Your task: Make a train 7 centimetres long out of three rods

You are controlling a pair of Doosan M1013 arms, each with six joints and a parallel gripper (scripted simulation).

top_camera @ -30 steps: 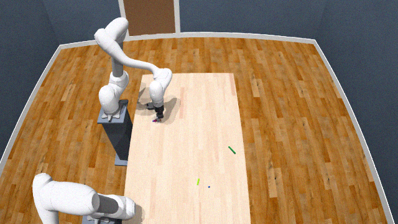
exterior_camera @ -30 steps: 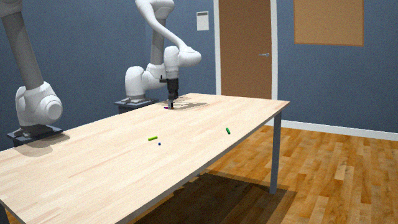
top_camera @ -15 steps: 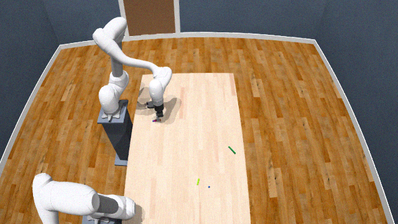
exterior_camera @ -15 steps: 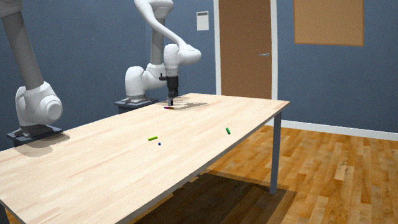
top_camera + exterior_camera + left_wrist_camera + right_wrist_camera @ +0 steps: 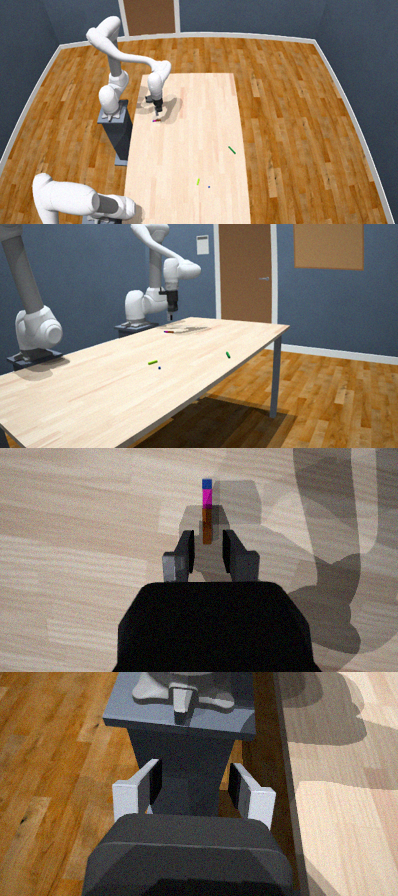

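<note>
Now: the orange rod 10 cm below my left hand. Also, from my left hand: lime rod (30 cm ahead, 56 cm to the right, 10 cm below); then magenta rod (3 cm behind, 10 cm below); then green rod (56 cm ahead, 32 cm to the right, 10 cm below).
</note>
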